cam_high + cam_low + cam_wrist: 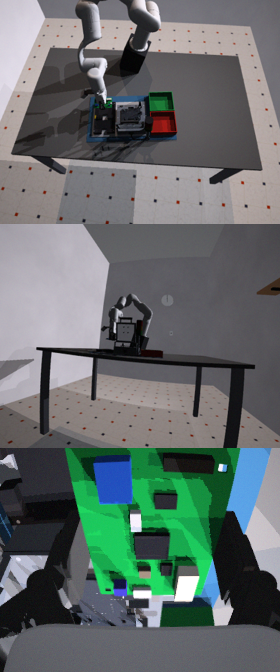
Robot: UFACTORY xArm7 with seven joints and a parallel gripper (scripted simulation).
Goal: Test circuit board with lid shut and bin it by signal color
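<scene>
My gripper is now 21 cm to the right of the tester lid, 14 cm short of it and 6 cm below it. Also, from my hand: green circuit board (right at my hand); green bin (35 cm to the left, 13 cm behind, 11 cm below); red bin (38 cm to the left, 11 cm below, 2 cm ahead).
</scene>
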